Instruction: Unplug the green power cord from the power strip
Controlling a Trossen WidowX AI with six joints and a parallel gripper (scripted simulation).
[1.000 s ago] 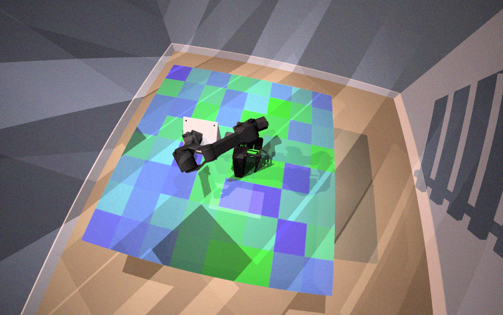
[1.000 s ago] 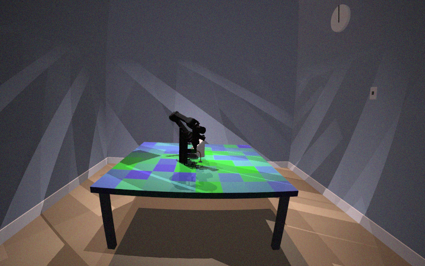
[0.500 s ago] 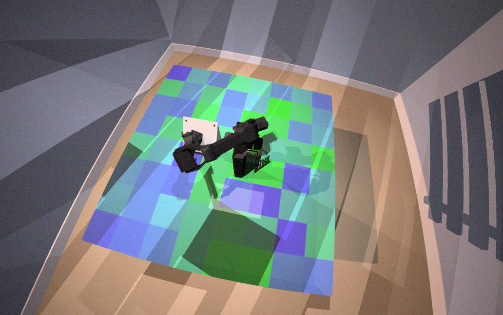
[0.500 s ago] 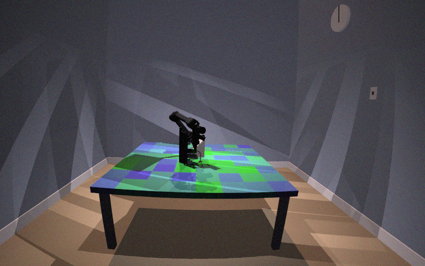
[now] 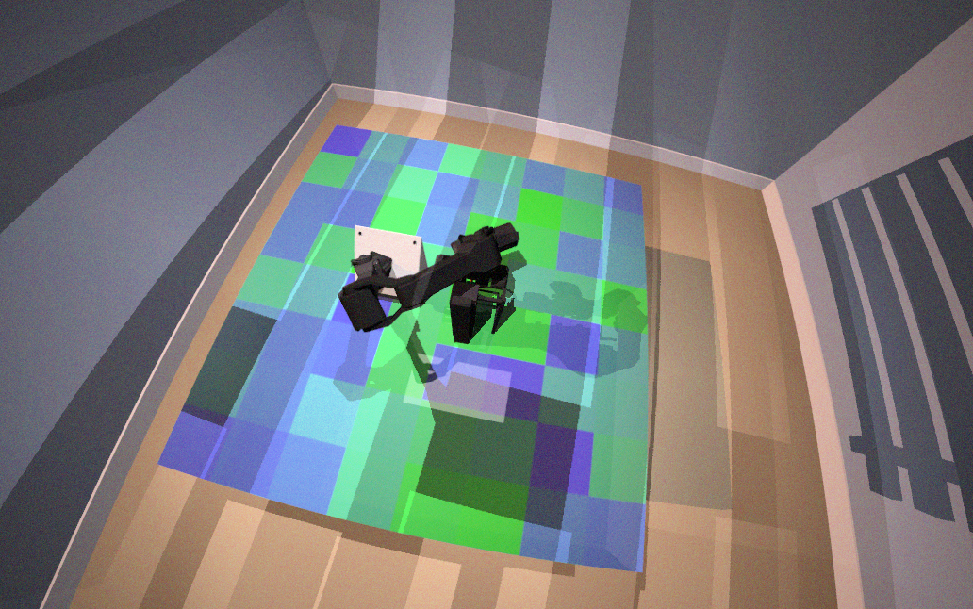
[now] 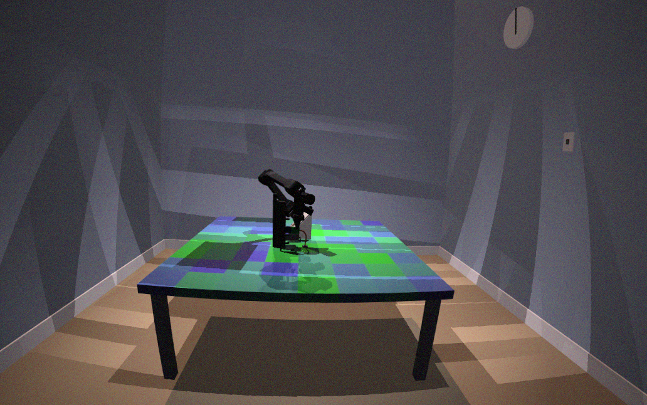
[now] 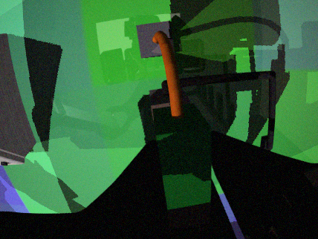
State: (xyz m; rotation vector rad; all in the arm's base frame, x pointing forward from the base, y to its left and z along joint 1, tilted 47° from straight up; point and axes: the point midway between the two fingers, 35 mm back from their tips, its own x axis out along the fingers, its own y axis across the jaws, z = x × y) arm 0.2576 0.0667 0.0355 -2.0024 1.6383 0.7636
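Right now the green plug is 1 cm ahead of my gripper tip and 3 cm to the right of it.
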